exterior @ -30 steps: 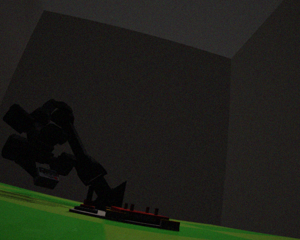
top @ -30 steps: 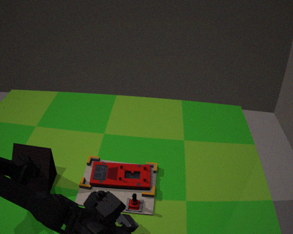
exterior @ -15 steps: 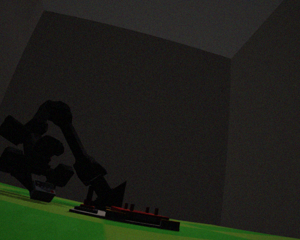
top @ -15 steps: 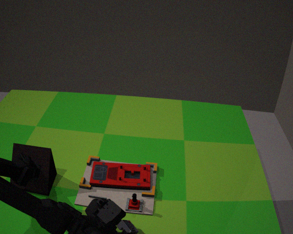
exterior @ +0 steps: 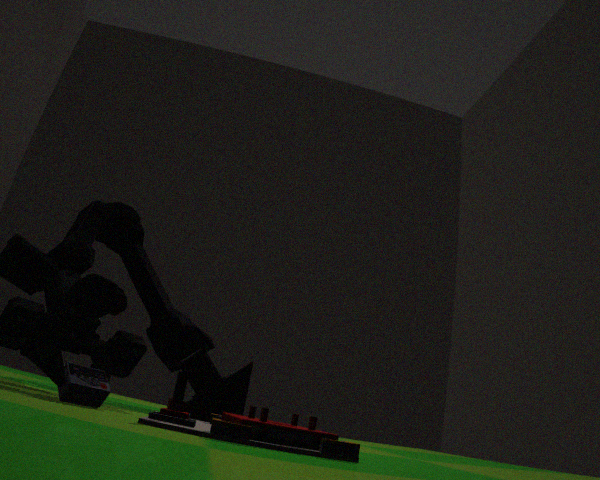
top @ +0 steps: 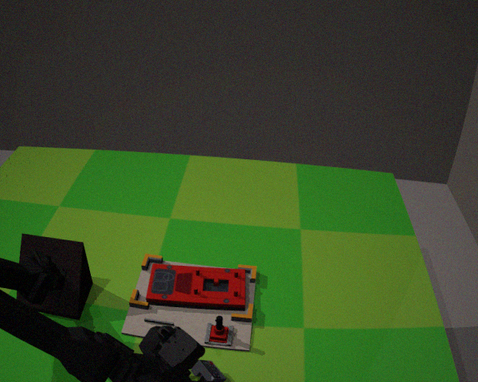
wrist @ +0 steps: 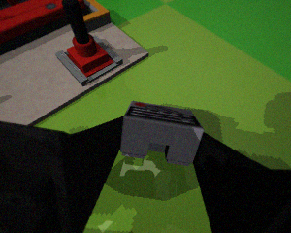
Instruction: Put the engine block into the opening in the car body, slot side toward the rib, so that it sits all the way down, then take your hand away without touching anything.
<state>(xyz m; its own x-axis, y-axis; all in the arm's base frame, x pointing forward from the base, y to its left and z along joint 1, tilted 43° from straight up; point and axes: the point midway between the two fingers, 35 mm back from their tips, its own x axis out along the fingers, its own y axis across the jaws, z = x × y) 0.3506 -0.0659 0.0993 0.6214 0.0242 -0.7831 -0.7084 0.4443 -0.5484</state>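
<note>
The grey engine block is 10 mm to the right of my gripper tip and 10 mm behind it. From my gripper tip the other things lie so: grey base plate: 200 mm to the left, 80 mm behind, 10 mm below.
</note>
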